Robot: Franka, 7 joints.
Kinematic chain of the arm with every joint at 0, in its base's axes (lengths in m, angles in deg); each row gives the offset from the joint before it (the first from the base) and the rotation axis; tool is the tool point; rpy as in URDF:
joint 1: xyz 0 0 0.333 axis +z
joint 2: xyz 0 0 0 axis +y
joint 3: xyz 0 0 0.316 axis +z
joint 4: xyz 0.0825 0 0 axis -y
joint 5: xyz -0.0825 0 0.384 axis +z
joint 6: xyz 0 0 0 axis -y
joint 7: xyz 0.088 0 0 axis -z
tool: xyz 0 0 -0.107 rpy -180 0 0
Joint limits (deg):
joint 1: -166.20..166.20
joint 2: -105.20..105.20
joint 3: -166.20..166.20
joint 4: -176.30..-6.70
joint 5: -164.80..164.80
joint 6: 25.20..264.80
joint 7: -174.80..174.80
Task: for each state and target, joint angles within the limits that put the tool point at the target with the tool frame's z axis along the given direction. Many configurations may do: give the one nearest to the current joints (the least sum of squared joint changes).
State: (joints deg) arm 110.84 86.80 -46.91 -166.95 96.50 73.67 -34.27
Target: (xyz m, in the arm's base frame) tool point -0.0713 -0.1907 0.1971 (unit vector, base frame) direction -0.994 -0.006 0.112
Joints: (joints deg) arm 101.43 104.93 -3.35 -176.30 78.08 80.25 -34.27
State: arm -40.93 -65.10 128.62 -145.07 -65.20 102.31 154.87
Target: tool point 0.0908 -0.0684 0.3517 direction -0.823 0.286 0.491
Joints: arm -75.81 -91.41 108.90 -175.92 -16.38 58.25 154.87
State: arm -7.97 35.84 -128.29 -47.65 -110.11 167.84 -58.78
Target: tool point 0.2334 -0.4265 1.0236 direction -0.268 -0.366 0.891
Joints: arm -15.55 31.85 -107.15 -40.35 -88.73 152.99 -58.78
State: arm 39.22 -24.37 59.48 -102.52 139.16 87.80 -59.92
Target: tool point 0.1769 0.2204 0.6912 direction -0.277 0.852 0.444
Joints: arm 16.30 -60.21 10.33 -149.30 125.33 93.39 -59.92
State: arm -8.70 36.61 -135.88 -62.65 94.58 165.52 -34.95
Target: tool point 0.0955 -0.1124 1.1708 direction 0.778 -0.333 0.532
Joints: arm 3.16 8.94 -123.56 -14.13 105.46 127.63 -34.95
